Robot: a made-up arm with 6 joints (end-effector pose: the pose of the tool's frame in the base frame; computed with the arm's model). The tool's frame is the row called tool.
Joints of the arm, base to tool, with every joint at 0 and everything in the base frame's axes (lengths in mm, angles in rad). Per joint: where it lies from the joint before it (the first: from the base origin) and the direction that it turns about. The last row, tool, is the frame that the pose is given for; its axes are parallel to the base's.
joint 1: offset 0 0 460 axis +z
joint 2: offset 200 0 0 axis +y
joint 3: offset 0 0 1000 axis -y
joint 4: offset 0 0 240 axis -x
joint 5: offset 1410 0 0 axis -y
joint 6: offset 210 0 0 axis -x
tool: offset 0 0 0
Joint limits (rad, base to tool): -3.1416..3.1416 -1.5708..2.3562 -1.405..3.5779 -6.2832..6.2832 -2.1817..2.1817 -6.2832..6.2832
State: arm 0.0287 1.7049 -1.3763 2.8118 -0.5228 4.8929
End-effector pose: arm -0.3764 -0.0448 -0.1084 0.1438 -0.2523 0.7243 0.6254
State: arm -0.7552 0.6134 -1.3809 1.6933 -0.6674 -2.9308
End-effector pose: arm 0.1749 -0.3419 -0.2633 0.3429 0.2819 0.4545 -0.7722
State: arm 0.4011 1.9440 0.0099 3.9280 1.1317 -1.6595
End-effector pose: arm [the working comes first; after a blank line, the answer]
Working (the frame after each row of the table, in the pose's form):
after joint 1: 0.0000 0.0000 0.4600 0.9800 0.0000 0.0000 0.1992
after joint 2: 0.1841 0.0781 0.4600 0.5524 -0.1645 0.8095 0.1123
after joint 3: 1.0414 0.4416 0.0954 0.5564 -0.1640 0.8067 0.1131
after joint 4: 1.2479 0.5292 0.0101 0.3646 0.4511 0.4136 -0.7018
after joint 5: 0.7866 0.3336 -1.3079 0.5295 0.0045 0.1536 -0.8343
after joint 6: 0.6944 0.1483 -1.3436 0.3542 0.3937 -0.5118 -0.6765

0.6944 0.1483 -1.3436 0.3542 0.3937 -0.5118 -0.6765
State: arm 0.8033 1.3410 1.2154 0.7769 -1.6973 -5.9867
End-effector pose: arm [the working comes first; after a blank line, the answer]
Working (the frame after each row of the table, in the pose's form):
after joint 1: 0.0000 0.0000 0.4600 0.9204 0.0000 0.0000 0.3909
after joint 2: 0.1389 0.1439 0.4600 0.7212 -0.2429 0.5719 0.3063
after joint 3: 0.8150 0.8447 0.6878 0.9186 -0.0245 0.0578 0.3902
after joint 4: 0.8358 0.8663 0.9259 0.8409 -0.3706 -0.0943 0.3830
after joint 5: 1.8071 1.8730 0.7493 0.6266 -0.5324 0.5686 -0.0250
after joint 6: 1.8811 1.7393 0.6052 0.5411 -0.6191 0.5661 0.0593

1.8811 1.7393 0.6052 0.5411 -0.6191 0.5661 0.0593
